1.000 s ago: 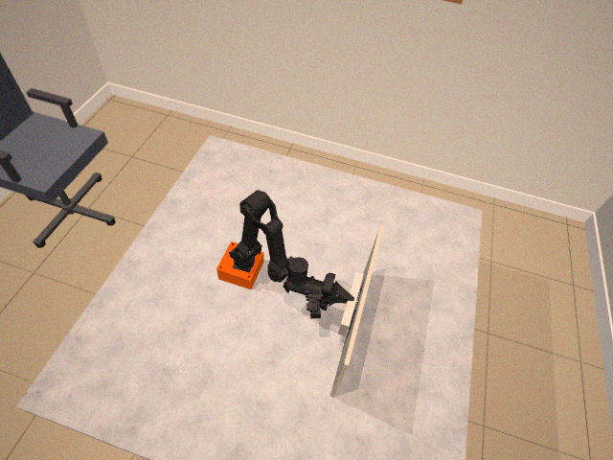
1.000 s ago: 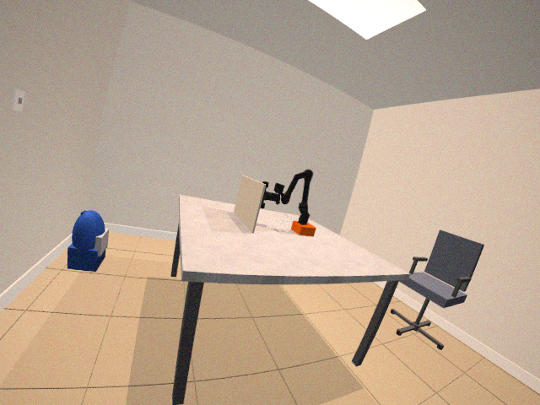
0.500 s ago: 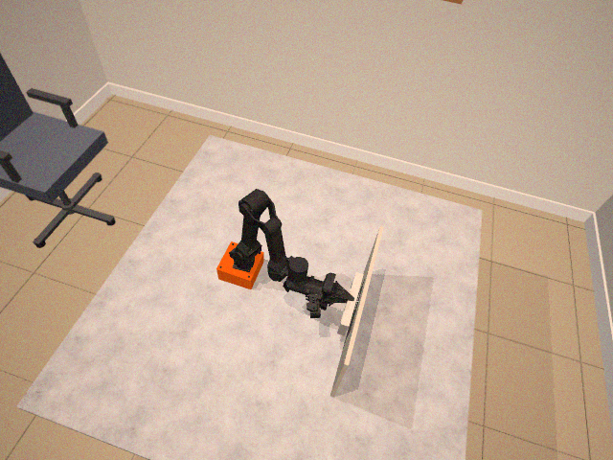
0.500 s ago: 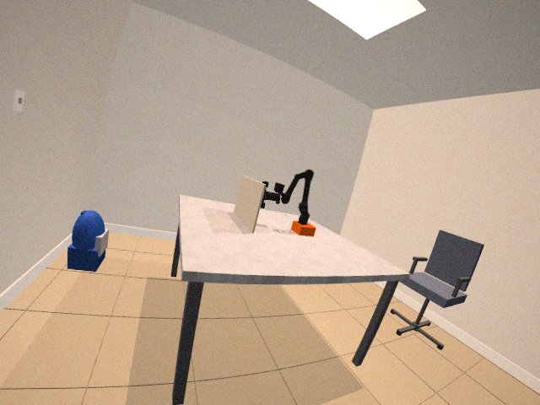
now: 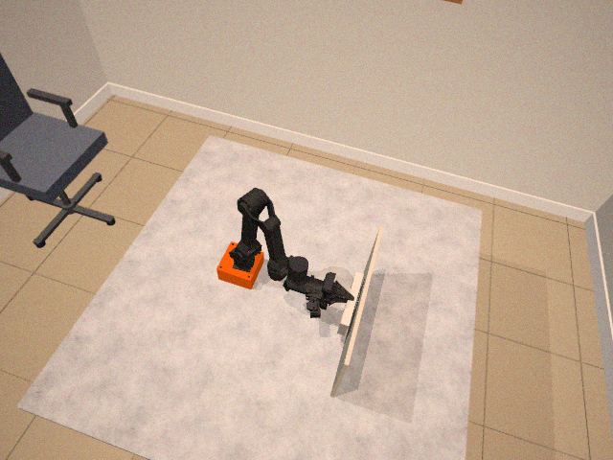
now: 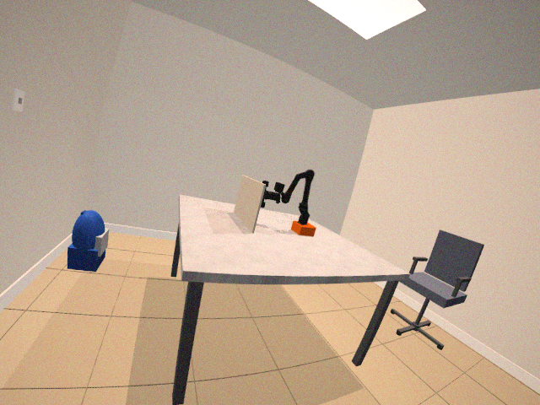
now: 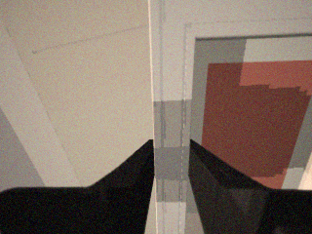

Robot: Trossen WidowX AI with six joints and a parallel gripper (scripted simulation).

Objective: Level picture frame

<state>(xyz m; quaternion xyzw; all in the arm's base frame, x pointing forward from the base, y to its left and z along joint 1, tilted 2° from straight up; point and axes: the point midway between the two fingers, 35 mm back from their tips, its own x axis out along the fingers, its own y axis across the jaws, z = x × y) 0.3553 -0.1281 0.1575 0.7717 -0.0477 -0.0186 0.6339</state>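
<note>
Right now the picture frame is 5 cm below my gripper tip and 1 cm to the left of it. The rest, counted from my gripper tip: beige wall panel 6 cm below, 2 cm ahead.
</note>
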